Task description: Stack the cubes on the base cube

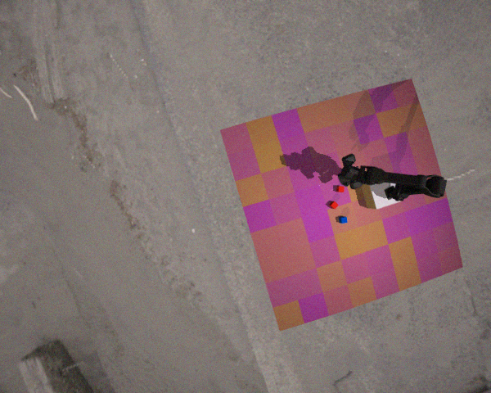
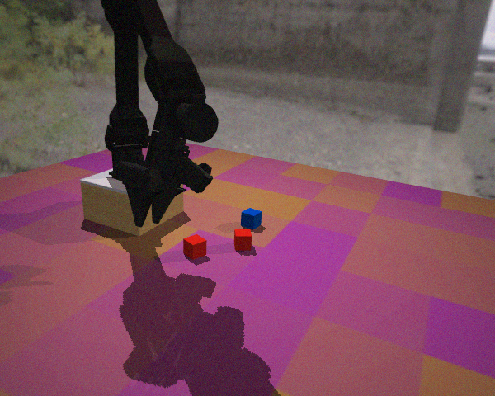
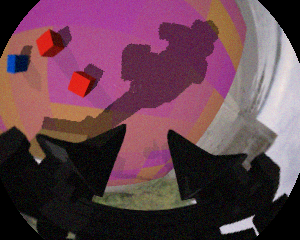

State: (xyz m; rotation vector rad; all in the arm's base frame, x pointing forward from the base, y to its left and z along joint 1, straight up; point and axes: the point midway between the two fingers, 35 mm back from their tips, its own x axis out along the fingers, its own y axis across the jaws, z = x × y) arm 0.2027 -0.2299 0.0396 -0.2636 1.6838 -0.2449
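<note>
The blue cube is 280 mm to the left of my gripper tip, 100 mm ahead of it and 90 mm below it.
</note>
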